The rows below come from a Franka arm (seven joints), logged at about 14 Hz.
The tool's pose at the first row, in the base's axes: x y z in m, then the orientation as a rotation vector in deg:
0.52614 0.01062 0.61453 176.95 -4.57 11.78
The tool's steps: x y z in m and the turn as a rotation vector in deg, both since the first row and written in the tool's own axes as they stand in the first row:
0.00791 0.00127 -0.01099 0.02 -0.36 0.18
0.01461 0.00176 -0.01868 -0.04 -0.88 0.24
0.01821 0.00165 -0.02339 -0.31 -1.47 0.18
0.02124 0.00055 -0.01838 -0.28 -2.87 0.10
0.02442 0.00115 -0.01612 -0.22 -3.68 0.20
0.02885 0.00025 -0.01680 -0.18 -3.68 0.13
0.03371 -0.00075 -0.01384 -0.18 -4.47 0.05
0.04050 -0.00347 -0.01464 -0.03 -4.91 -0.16
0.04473 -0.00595 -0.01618 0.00 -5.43 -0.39
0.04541 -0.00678 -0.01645 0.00 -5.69 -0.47
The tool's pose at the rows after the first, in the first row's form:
0.53246 0.00951 0.62652 177.02 -4.86 11.23
0.53805 0.00907 0.63505 177.02 -4.98 10.43
0.54101 0.00923 0.64019 176.82 -4.92 9.49
0.54472 0.00994 0.63559 176.98 -4.85 7.33
0.54813 0.00908 0.63380 177.11 -5.03 6.09
0.55248 0.00979 0.63503 177.15 -4.91 6.09
0.55773 0.01041 0.63271 177.21 -4.82 4.86
0.56450 0.01284 0.63429 177.38 -4.50 4.18
0.56862 0.01518 0.63628 177.44 -4.16 3.37
0.56930 0.01599 0.63660 177.45 -4.04 2.97

